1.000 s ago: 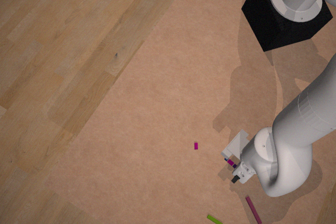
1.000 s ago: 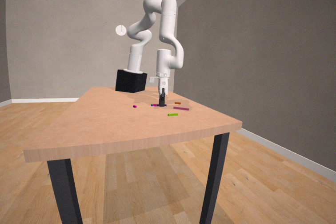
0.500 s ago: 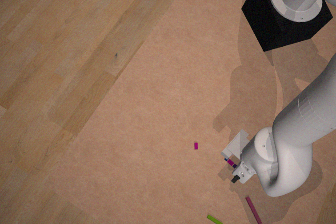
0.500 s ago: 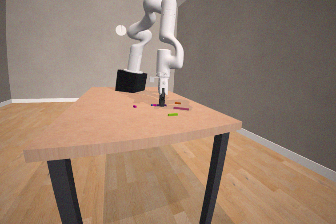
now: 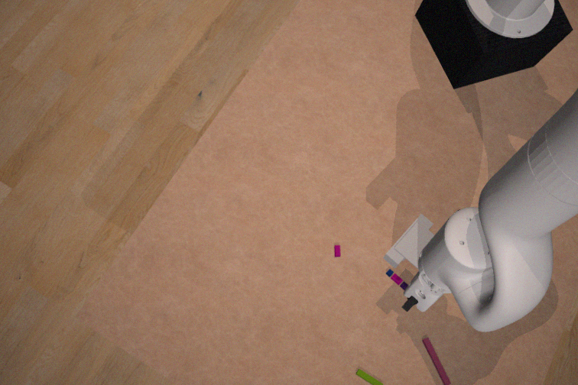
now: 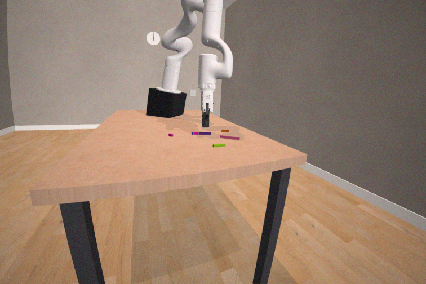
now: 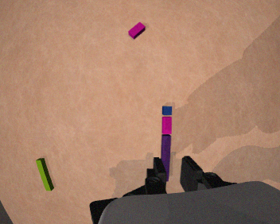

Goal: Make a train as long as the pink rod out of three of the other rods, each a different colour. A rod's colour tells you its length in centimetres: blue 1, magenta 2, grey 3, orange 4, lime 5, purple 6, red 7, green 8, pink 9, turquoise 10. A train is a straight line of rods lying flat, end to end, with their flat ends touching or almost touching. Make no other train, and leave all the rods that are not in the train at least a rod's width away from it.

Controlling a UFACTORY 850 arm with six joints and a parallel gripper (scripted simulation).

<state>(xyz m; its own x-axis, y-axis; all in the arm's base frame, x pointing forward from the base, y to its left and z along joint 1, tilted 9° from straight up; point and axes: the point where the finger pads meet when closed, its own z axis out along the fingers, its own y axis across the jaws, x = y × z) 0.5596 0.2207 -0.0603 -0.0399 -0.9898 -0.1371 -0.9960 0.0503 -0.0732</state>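
Now: the purple rod 6 cm below my hand. Round my hand: blue rod 6 cm to the right, 6 cm below; orange rod 12 cm to the left, 6 cm below, 5 cm behind; pink rod 10 cm to the left, 7 cm ahead, 6 cm below.
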